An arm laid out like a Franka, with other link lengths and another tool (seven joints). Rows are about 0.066 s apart.
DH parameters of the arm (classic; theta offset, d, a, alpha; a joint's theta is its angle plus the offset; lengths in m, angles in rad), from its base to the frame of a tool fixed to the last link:
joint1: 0 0.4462 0 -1.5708
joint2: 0 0 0 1.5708
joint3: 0 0.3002 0.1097 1.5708
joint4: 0 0 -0.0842 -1.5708
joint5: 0 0.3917 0 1.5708
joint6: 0 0 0.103 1.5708
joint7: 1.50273 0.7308 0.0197 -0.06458
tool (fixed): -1.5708 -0.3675 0 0
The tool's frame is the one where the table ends.
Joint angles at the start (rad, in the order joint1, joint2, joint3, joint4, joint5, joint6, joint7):
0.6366 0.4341 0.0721 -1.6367 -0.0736 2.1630 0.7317
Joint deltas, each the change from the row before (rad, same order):
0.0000 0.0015 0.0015 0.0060 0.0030 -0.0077 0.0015
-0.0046 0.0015 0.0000 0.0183 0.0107 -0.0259 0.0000
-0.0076 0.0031 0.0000 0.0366 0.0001 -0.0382 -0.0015
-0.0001 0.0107 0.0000 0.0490 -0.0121 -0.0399 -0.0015
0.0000 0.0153 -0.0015 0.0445 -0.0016 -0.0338 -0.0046
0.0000 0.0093 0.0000 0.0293 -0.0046 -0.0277 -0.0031
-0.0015 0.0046 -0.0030 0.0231 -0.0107 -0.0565 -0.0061
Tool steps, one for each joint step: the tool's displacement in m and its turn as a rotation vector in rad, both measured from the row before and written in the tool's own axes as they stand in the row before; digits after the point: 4 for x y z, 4 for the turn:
-0.0012 -0.0012 -0.0008 0.0007 -0.0044 0.0022
-0.0002 0.0019 -0.0046 0.0014 -0.0123 0.0113
0.0058 0.0038 -0.0117 -0.0036 -0.0030 0.0082
0.0070 0.0001 -0.0127 -0.0101 0.0056 -0.0040
0.0048 -0.0003 -0.0073 -0.0047 -0.0024 -0.0013
0.0018 0.0012 -0.0049 -0.0083 -0.0035 -0.0028
-0.0048 0.0130 -0.0021 -0.0328 -0.0234 -0.0024

